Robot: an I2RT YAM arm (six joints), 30 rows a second.
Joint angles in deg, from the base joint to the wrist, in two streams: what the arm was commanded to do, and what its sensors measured. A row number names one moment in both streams.
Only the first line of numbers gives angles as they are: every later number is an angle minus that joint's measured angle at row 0.
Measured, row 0:
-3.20 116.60 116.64 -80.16 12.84 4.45
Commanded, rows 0 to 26:
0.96 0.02 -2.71 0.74 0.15 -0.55
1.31 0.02 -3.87 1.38 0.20 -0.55
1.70 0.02 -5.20 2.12 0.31 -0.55
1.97 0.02 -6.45 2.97 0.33 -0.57
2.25 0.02 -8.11 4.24 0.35 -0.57
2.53 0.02 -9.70 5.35 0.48 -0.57
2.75 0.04 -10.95 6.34 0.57 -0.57
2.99 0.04 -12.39 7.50 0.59 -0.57
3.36 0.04 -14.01 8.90 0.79 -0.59
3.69 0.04 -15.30 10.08 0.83 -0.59
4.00 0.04 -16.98 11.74 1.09 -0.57
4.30 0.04 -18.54 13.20 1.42 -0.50
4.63 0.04 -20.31 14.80 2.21 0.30
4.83 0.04 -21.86 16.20 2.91 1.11
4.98 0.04 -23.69 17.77 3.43 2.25
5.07 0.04 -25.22 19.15 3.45 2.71
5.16 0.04 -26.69 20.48 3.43 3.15
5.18 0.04 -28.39 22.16 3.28 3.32
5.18 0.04 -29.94 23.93 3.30 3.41
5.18 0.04 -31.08 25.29 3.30 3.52
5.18 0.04 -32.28 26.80 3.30 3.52
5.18 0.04 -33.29 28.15 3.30 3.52
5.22 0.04 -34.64 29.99 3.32 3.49
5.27 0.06 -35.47 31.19 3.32 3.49
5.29 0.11 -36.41 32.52 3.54 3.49
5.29 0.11 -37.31 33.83 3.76 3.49
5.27 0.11 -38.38 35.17 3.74 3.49
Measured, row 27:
4.96 0.00 -35.71 33.16 2.23 2.18
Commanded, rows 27 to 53:
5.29 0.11 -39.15 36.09 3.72 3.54
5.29 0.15 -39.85 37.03 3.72 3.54
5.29 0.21 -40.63 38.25 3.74 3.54
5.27 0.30 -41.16 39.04 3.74 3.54
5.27 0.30 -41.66 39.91 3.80 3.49
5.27 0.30 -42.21 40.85 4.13 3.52
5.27 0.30 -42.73 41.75 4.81 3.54
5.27 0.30 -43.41 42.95 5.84 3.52
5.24 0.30 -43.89 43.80 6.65 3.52
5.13 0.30 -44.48 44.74 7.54 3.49
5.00 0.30 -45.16 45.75 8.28 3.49
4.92 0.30 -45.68 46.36 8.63 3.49
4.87 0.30 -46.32 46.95 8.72 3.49
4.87 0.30 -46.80 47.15 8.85 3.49
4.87 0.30 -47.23 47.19 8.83 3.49
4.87 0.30 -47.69 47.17 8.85 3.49
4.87 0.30 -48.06 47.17 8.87 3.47
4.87 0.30 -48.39 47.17 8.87 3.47
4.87 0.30 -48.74 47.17 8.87 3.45
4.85 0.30 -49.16 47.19 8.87 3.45
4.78 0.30 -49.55 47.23 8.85 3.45
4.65 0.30 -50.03 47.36 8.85 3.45
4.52 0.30 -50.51 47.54 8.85 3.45
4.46 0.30 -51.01 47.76 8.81 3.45
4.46 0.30 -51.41 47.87 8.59 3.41
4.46 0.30 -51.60 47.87 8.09 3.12
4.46 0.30 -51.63 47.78 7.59 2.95
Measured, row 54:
5.18 -2.76 -47.71 49.40 9.95 3.17
